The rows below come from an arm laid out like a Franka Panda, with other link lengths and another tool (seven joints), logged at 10 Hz.
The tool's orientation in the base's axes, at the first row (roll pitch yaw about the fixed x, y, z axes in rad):
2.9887, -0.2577, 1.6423
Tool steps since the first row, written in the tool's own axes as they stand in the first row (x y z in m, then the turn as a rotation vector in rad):
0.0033, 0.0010, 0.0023, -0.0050, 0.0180, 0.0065
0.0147, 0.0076, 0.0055, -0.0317, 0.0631, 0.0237
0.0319, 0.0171, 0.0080, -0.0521, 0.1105, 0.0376
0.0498, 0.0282, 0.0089, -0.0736, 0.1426, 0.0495
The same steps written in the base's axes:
0.0011, 0.0038, -0.0012, 0.0190, -0.0025, -0.0048
0.0072, 0.0159, -0.0004, 0.0677, -0.0224, -0.0214
0.0158, 0.0334, 0.0030, 0.1179, -0.0369, -0.0329
0.0256, 0.0513, 0.0083, 0.1527, -0.0535, -0.0451

